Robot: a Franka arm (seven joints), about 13 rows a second.
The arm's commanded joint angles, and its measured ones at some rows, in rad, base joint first. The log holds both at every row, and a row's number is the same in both.
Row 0, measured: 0.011, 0.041, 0.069, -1.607, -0.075, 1.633, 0.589
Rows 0 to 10, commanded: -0.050, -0.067, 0.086, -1.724, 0.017, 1.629, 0.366; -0.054, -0.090, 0.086, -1.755, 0.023, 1.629, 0.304; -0.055, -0.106, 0.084, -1.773, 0.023, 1.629, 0.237; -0.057, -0.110, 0.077, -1.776, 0.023, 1.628, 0.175; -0.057, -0.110, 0.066, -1.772, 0.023, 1.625, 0.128; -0.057, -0.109, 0.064, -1.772, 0.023, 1.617, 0.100; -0.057, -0.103, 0.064, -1.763, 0.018, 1.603, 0.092; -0.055, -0.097, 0.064, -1.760, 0.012, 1.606, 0.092; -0.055, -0.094, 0.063, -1.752, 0.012, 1.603, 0.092; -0.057, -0.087, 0.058, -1.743, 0.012, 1.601, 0.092; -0.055, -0.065, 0.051, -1.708, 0.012, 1.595, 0.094
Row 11, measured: -0.045, -0.084, 0.059, -1.748, -0.003, 1.612, 0.117
